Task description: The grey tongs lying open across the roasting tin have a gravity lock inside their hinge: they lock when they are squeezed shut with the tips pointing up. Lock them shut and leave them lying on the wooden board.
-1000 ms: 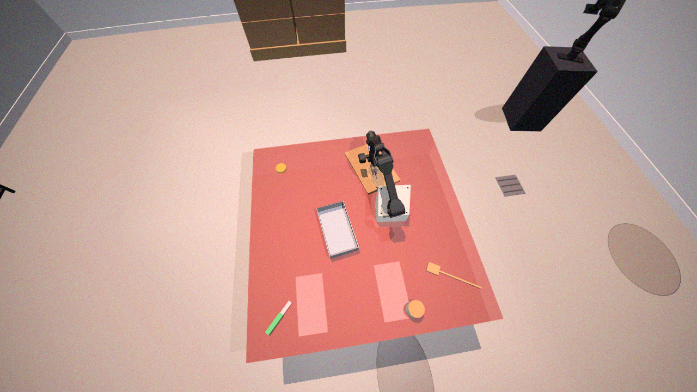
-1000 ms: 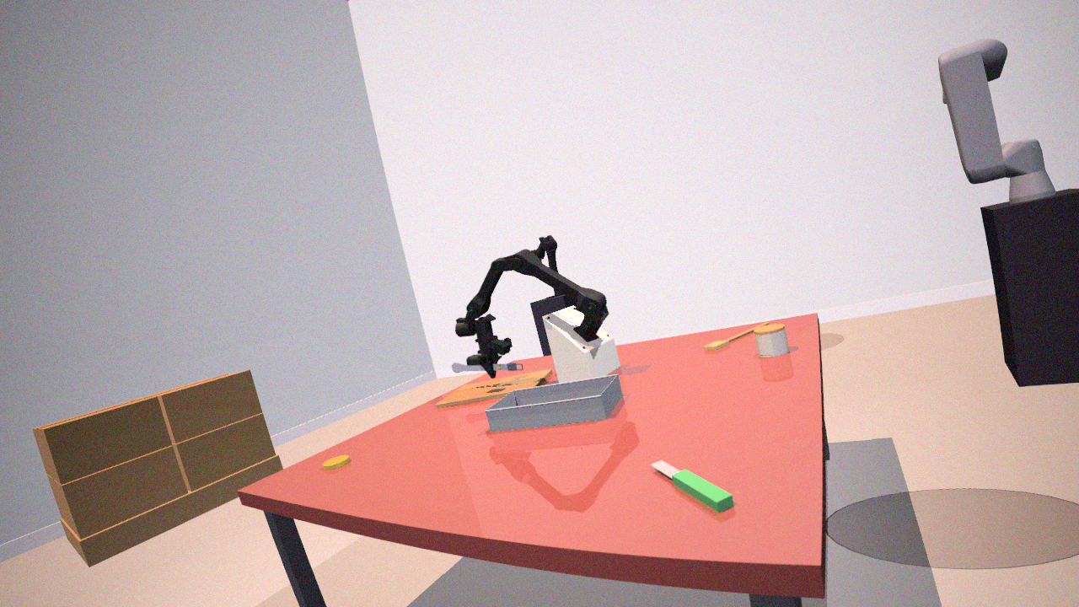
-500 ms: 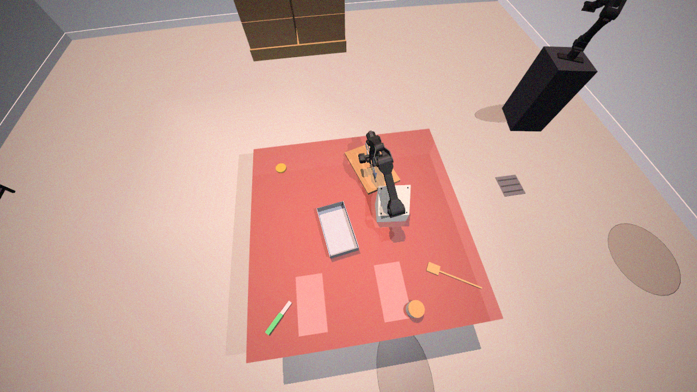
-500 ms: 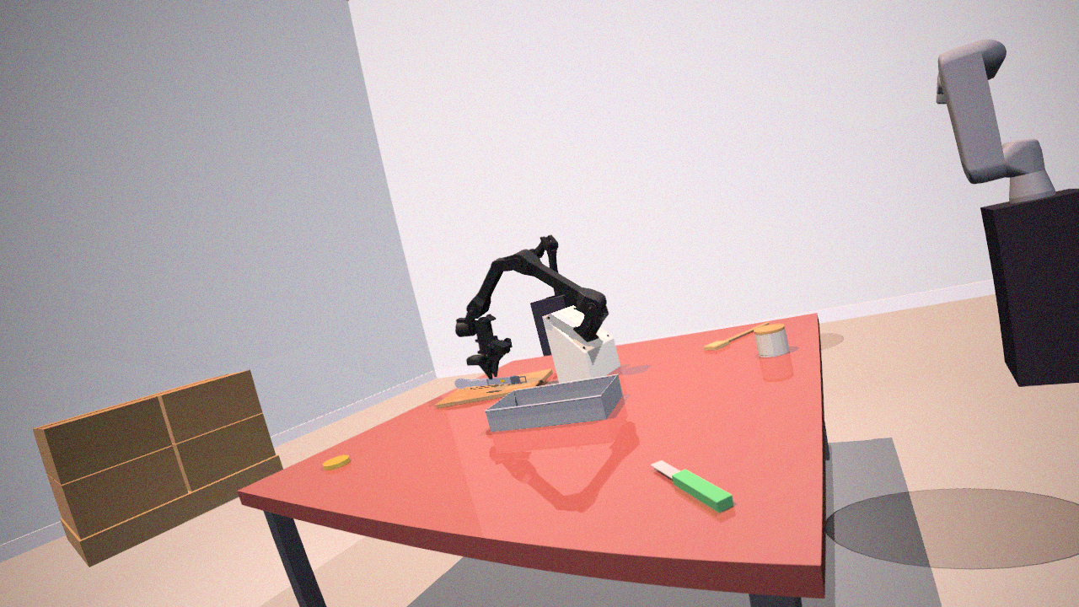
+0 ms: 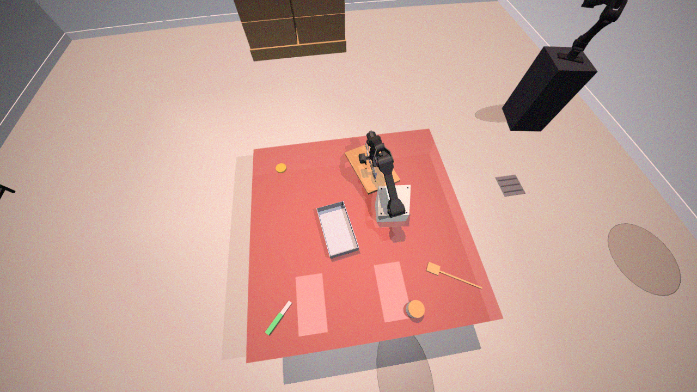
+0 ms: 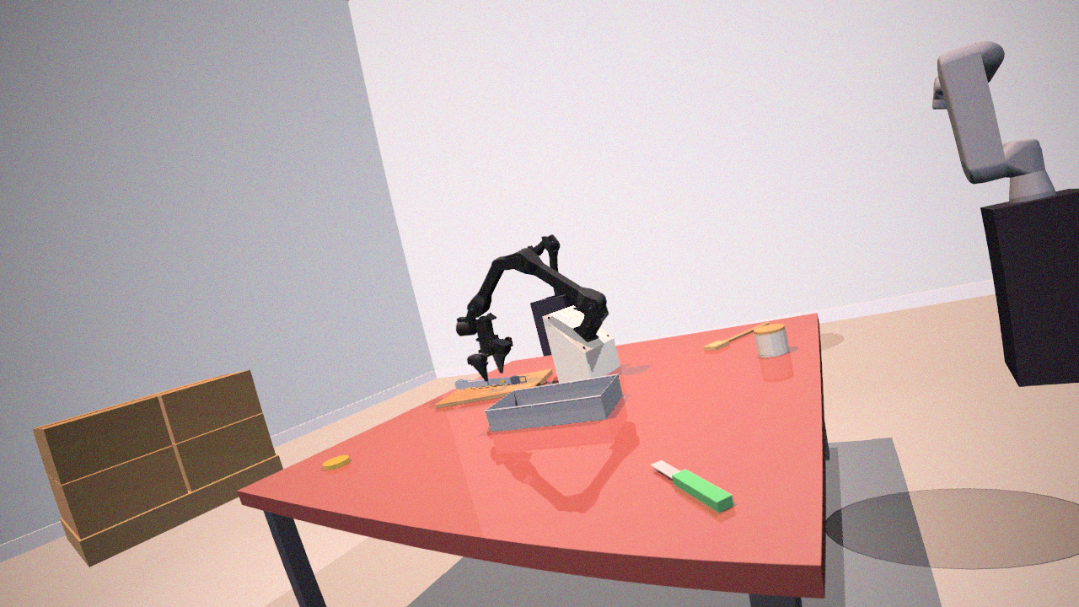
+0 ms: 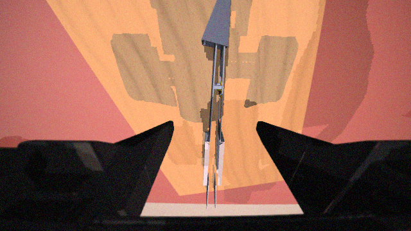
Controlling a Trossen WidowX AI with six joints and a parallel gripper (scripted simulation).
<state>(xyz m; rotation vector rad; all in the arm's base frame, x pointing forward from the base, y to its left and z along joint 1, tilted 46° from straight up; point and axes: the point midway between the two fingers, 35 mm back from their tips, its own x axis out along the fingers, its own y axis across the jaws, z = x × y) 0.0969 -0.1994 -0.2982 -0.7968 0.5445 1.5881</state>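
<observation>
Now: gripper tip 10 mm to the left of the wooden board and 40 mm above it. Round my gripper tip: green-handled tool 500 mm ahead, 920 mm to the left, 40 mm below; orange disc 620 mm ahead, 20 mm to the left, 40 mm below; grey roasting tin 220 mm ahead, 460 mm to the left, 20 mm below.
</observation>
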